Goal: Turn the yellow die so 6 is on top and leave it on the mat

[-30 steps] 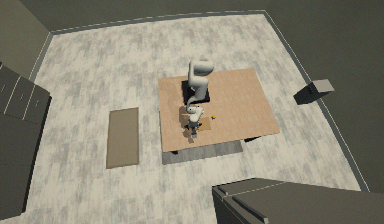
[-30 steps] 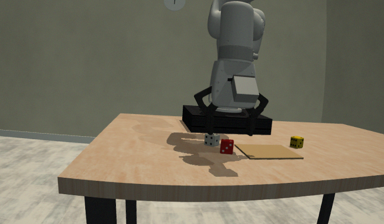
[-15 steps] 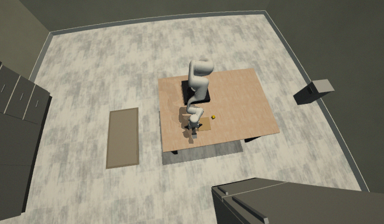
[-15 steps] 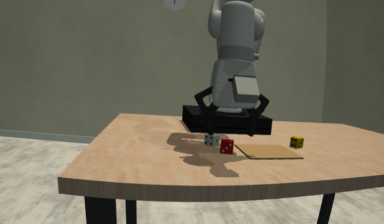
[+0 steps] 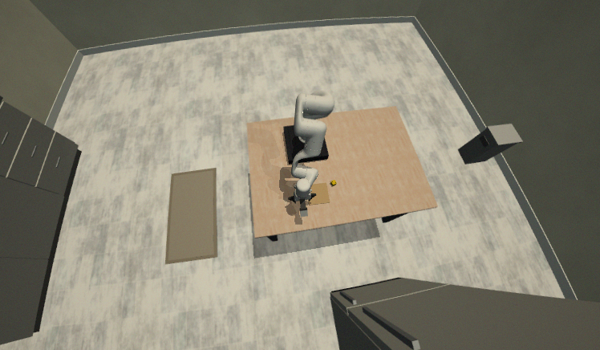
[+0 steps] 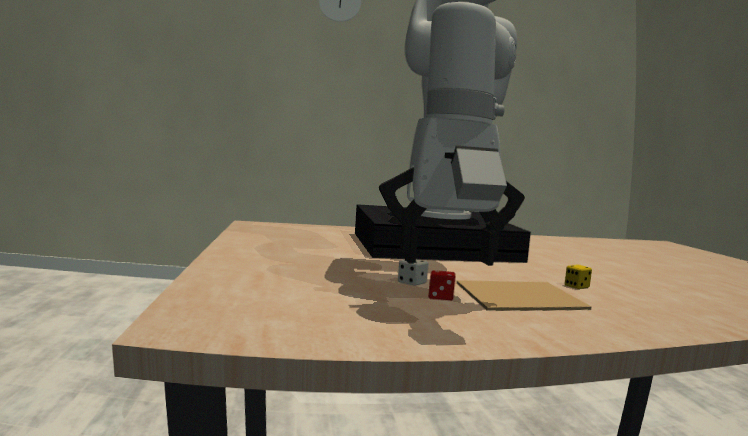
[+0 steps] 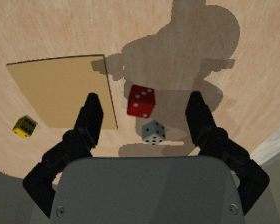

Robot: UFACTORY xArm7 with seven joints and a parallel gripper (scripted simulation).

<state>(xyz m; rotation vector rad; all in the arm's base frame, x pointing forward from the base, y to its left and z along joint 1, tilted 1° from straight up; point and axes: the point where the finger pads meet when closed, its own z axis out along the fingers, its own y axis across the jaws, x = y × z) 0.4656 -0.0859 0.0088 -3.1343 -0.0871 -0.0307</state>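
My gripper is now 40 mm above the red die and 30 mm past it. Round my hand: white die (110 mm behind, 40 mm below, 20 mm to the right); yellow die (230 mm to the left, 110 mm behind, 40 mm below); tan mat (110 mm to the left, 60 mm below, 50 mm behind).
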